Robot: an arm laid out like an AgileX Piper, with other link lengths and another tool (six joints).
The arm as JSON. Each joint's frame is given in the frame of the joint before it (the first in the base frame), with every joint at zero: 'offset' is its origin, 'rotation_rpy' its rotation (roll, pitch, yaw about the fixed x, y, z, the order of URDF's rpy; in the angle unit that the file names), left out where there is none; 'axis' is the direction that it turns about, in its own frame. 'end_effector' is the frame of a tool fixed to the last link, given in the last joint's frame.
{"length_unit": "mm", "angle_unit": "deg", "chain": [
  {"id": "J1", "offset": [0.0, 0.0, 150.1], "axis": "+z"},
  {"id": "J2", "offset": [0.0, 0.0, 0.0], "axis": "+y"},
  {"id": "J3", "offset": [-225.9, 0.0, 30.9], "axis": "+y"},
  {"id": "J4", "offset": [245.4, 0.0, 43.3], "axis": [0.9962, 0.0, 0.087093]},
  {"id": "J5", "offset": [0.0, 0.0, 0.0], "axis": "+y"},
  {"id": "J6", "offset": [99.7, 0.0, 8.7], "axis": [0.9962, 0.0, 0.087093]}
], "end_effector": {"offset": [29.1, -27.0, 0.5], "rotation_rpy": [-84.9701, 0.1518, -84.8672]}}
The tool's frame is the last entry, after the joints.
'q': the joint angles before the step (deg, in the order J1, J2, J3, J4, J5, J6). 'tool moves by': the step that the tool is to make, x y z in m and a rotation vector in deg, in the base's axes. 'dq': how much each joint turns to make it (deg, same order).
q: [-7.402, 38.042, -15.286, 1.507, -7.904, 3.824]
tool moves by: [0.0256, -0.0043, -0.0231, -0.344, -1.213, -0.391]
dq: [-0.011, 15.243, -0.002, -0.026, -16.494, 0.023]
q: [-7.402, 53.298, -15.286, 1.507, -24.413, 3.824]
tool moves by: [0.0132, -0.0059, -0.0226, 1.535, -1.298, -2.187]
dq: [-0.002, 11.776, -0.009, 2.702, -12.869, 0.002]
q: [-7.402, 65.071, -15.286, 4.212, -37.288, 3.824]
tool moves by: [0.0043, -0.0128, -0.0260, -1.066, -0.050, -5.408]
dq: [-0.005, 12.003, -0.008, 6.328, -12.620, -3.821]
